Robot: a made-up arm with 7 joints. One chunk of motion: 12 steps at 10 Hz.
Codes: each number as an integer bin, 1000 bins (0 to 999) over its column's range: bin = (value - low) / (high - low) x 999, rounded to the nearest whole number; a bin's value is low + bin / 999 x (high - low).
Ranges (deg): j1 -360..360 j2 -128.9..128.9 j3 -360..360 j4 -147.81..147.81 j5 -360..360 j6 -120.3..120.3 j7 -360..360
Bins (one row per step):
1: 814 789 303 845 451 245 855
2: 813 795 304 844 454 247 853
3: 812 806 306 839 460 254 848
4: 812 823 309 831 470 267 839
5: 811 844 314 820 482 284 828
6: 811 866 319 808 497 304 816
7: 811 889 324 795 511 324 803
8: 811 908 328 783 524 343 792
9: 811 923 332 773 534 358 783
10: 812 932 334 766 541 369 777
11: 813 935 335 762 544 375 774
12: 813 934 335 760 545 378 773
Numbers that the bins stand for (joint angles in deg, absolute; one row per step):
1: 226.67 74.71 -141.62 102.24 -34.95 -61.29 256.22
2: 225.95 76.26 -140.90 101.94 -32.79 -60.81 254.77
3: 225.23 79.09 -139.46 100.46 -28.47 -59.13 251.17
4: 225.23 83.48 -137.30 98.10 -21.26 -56.00 244.68
5: 224.50 88.90 -133.69 94.84 -12.61 -51.90 236.76
6: 224.50 94.58 -130.09 91.29 -1.80 -47.08 228.11
7: 224.50 100.51 -126.49 87.44 8.29 -42.27 218.74
8: 224.50 105.42 -123.60 83.89 17.66 -37.69 210.81
9: 224.50 109.29 -120.72 80.93 24.86 -34.08 204.32
10: 225.23 111.61 -119.28 78.86 29.91 -31.43 200.00
11: 225.95 112.38 -118.56 77.68 32.07 -29.98 197.84
12: 225.95 112.13 -118.56 77.09 32.79 -29.26 197.12

